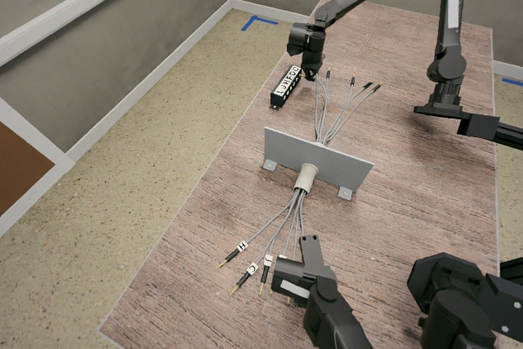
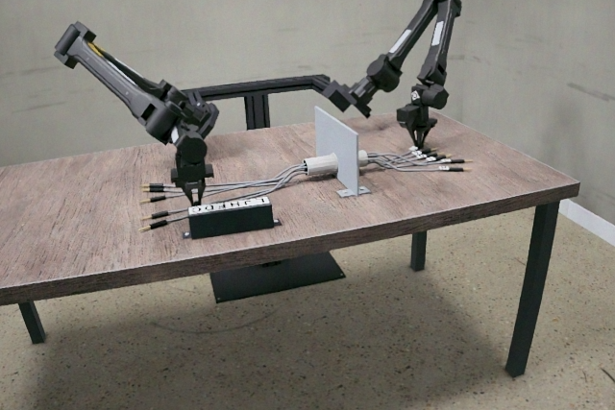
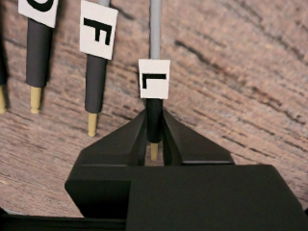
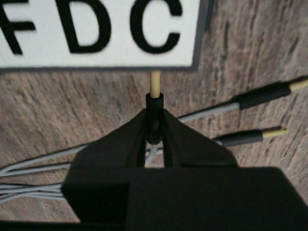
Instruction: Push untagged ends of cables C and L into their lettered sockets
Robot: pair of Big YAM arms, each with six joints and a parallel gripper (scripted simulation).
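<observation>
Right now my left hand is 10 mm to the right of the tagged plug. Also, from my left hand: grey upright panel: 80 mm ahead, 340 mm to the right, 100 mm above; black cable plug: 70 mm behind, 860 mm to the right.
</observation>
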